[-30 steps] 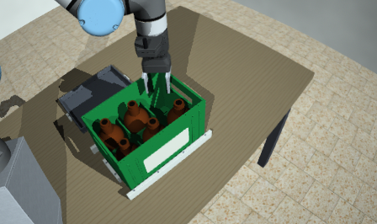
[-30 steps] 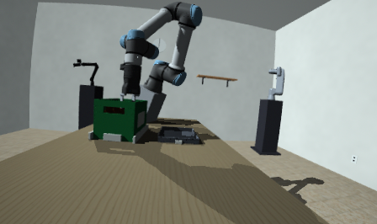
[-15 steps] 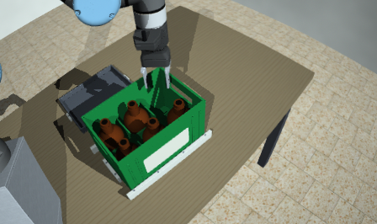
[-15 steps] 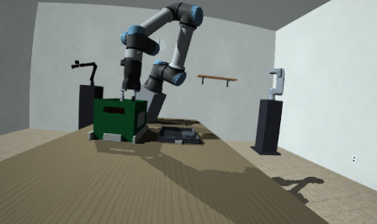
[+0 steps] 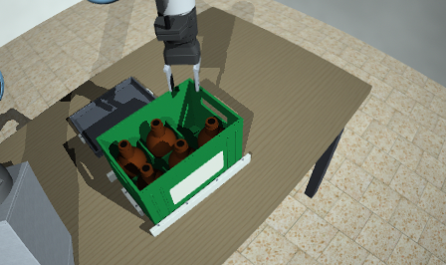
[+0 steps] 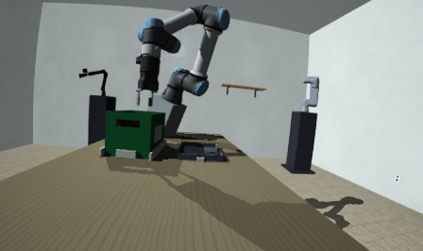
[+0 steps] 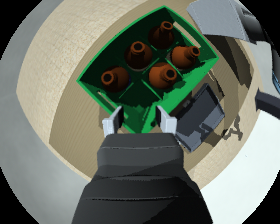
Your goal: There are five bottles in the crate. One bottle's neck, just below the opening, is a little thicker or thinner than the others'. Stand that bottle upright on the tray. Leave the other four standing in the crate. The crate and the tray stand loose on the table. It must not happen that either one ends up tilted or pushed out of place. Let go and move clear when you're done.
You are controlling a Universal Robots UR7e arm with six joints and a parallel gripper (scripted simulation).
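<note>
Right now the crate is 90 mm behind my hand, 50 mm to the right of it and 140 mm below it. Also, from my hand: dark grey tray 120 mm behind, 240 mm to the left, 210 mm below.
</note>
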